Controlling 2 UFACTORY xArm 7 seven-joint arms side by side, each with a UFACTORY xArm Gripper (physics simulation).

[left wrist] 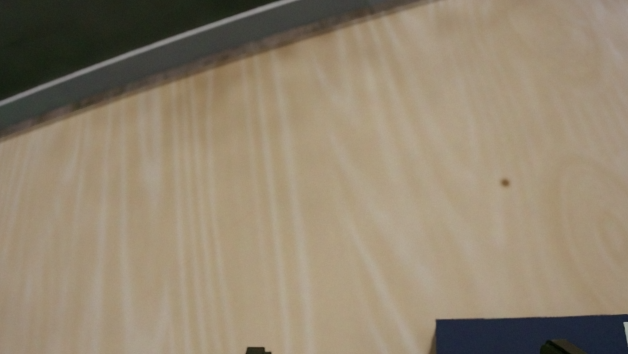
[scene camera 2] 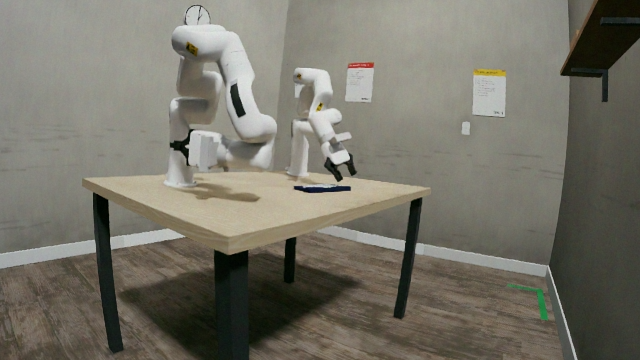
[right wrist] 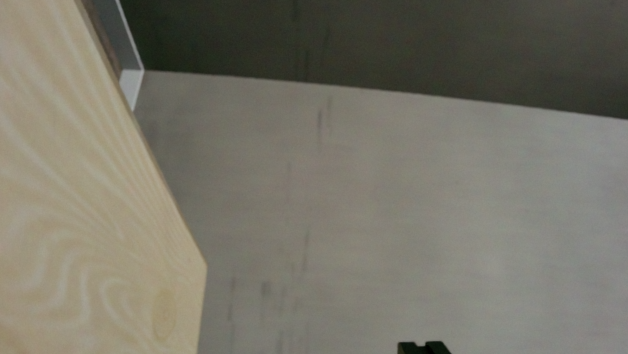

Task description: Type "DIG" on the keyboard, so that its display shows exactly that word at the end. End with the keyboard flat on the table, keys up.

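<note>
The dark blue keyboard point(scene camera 2: 325, 189) point(left wrist: 490, 336) lies flat on the table, its pale upper side showing in the scene view. In the left wrist view part of its top edge shows at the bottom right, with a thin pale sliver of the display point(left wrist: 626, 330) at the frame's edge. The display's text cannot be read. My left gripper point(scene camera 2: 346, 177) point(left wrist: 410, 349) is open, fingers wide apart and pointing down, above the keyboard's right part in the scene view. My right gripper point(scene camera 2: 173, 145) point(right wrist: 424, 348) is shut with its fingertips together, far left of the keyboard, held above the table.
The wooden table point(scene camera 2: 200, 217) point(left wrist: 225, 200) point(right wrist: 100, 200) has its far edge across the upper left of the left wrist view. The right arm point(scene camera 2: 250, 110) bends over the table's left part. A wall shelf point(scene camera 2: 600, 40) hangs at the upper right, away from the table.
</note>
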